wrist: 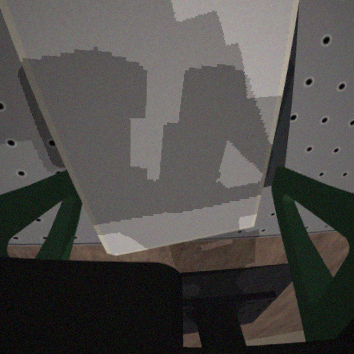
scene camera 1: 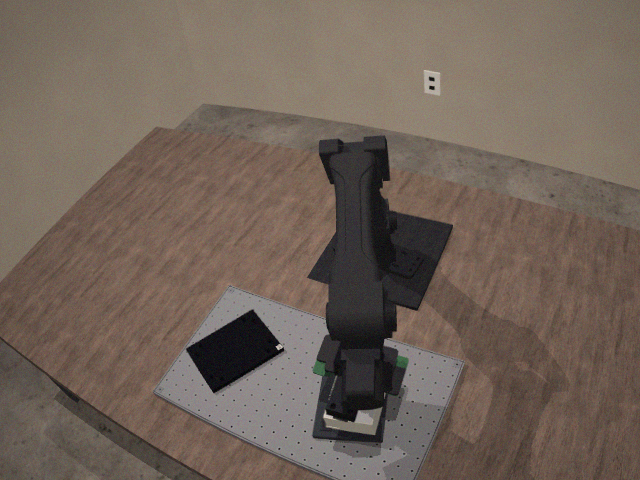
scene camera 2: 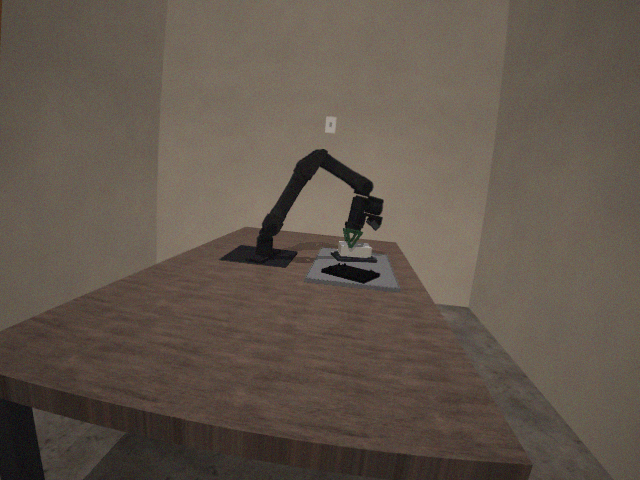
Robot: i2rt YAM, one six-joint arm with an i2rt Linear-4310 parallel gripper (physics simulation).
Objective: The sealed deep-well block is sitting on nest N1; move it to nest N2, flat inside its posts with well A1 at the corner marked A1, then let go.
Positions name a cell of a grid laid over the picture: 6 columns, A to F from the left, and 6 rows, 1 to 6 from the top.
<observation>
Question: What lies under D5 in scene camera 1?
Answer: My gripper.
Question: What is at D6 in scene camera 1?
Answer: A white block.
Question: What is my gripper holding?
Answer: Nothing.
</observation>
